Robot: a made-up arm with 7 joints. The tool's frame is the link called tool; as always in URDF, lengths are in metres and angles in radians. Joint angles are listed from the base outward.
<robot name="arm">
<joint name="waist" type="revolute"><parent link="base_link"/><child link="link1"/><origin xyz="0.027 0.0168 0.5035" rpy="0 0 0"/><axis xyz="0 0 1"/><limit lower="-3.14" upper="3.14"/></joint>
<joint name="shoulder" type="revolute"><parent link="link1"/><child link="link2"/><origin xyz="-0.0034 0.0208 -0.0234" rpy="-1.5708 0 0"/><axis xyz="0 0 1"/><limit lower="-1.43" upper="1.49"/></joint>
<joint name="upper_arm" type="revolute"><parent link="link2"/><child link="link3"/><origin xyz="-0.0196 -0.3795 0" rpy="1.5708 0 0"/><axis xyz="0 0 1"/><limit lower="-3.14" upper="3.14"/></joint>
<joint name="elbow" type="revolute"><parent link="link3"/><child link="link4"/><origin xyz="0.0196 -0.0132 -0.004" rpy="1.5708 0 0"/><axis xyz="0 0 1"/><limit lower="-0.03" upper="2.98"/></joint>
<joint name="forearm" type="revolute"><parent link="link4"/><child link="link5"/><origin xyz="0.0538 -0.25 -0.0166" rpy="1.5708 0 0"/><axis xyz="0 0 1"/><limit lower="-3.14" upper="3.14"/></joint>
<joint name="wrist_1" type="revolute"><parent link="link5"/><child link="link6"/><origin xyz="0.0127 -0.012 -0.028" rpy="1.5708 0 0"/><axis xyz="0 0 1"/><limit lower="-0.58" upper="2.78"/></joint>
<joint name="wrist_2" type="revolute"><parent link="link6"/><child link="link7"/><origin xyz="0.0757 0.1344 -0.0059" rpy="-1.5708 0 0"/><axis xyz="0 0 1"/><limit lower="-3.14" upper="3.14"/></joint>
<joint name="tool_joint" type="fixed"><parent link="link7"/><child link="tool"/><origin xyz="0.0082 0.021 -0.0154" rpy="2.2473 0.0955 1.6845"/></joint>
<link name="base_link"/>
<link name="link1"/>
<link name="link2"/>
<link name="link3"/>
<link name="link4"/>
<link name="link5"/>
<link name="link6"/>
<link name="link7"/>
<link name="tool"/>
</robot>
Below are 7 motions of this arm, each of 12 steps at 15 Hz.
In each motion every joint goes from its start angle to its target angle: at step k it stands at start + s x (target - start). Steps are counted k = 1, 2, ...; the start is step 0. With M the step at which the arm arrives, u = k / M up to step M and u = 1 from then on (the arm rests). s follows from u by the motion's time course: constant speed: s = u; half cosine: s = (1 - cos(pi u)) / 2; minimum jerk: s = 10 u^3 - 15 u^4 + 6 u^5.
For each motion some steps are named. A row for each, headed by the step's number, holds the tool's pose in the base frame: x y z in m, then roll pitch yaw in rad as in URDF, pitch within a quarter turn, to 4 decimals.
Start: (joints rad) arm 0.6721 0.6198 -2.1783 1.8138 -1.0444 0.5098 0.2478
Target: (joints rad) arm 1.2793 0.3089 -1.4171 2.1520 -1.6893 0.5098 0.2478
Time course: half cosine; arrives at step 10
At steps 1, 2, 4, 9, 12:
1: 0.3158 -0.1099 1.0407 1.5274 -0.7532 2.1617
2: 0.3313 -0.0970 1.0390 1.5697 -0.7769 2.2084
4: 0.3732 -0.0349 1.0367 1.7168 -0.8322 2.3788
9: 0.3482 0.1642 1.0639 1.9920 -0.7906 2.8945
12: 0.3432 0.1709 1.0659 1.9987 -0.7844 2.9173

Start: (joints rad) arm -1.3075 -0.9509 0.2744 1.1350 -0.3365 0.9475 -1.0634
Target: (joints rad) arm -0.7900 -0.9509 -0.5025 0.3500 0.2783 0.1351 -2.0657
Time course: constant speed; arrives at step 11
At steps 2, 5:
2: 0.1072 0.0249 0.8760 -0.6045 -1.2607 -1.6692
5: 0.0608 -0.0198 0.8386 -0.4380 -1.2042 -1.6250

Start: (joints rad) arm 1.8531 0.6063 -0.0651 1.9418 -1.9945 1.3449 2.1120
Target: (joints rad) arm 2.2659 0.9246 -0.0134 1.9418 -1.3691 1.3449 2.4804
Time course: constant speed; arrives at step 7
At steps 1, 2, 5, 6, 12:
1: -0.0737 0.5430 0.7690 0.9414 0.3506 -0.9539
2: -0.1088 0.5457 0.7352 0.8365 0.3846 -0.9414
5: -0.2160 0.5265 0.6318 0.5183 0.4505 -0.9755
6: -0.2507 0.5110 0.5973 0.4152 0.4561 -1.0062
12: -0.2840 0.4913 0.5631 0.3166 0.4524 -1.0434

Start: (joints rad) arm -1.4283 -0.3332 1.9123 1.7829 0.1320 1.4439 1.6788
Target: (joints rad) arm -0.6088 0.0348 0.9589 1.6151 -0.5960 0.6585 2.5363
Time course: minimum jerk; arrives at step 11
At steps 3, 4, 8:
3: 0.2985 0.3020 0.8322 -0.7723 0.3122 -2.9365
4: 0.3027 0.2800 0.8547 -0.8137 0.4516 -3.0532
8: 0.3577 0.1856 0.9008 -1.3224 0.8224 2.5781

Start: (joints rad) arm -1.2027 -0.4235 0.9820 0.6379 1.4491 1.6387 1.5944
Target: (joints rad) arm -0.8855 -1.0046 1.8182 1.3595 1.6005 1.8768 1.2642
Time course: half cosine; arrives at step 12
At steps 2, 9, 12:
2: 0.2377 0.2061 0.6515 -1.9509 -0.7733 2.7896
9: 0.0172 0.4851 0.5513 -1.6602 -0.4799 -2.3163
12: -0.0505 0.5050 0.5089 -1.6576 -0.5204 -2.0712

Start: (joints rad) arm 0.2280 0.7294 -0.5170 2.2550 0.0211 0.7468 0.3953
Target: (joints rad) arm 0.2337 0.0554 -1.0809 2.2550 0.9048 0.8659 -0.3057
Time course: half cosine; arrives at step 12
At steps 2, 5, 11, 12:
2: 0.6009 0.0127 0.8403 0.0143 0.0475 -2.1446
5: 0.5061 -0.0450 0.9551 0.1492 0.1929 -2.1078
11: 0.2390 -0.1619 1.1031 0.6088 0.4337 -1.8908
12: 0.2305 -0.1651 1.1053 0.6258 0.4378 -1.8826

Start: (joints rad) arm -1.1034 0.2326 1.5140 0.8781 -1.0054 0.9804 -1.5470
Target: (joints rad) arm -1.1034 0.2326 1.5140 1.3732 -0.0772 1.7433 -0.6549
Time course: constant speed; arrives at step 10
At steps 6, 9, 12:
6: 0.3619 0.0970 0.6852 -1.2044 0.0037 -0.0979
9: 0.3451 0.0994 0.7131 -1.1366 0.1667 -0.4844
12: 0.3373 0.1026 0.7239 -1.1373 0.2359 -0.5913

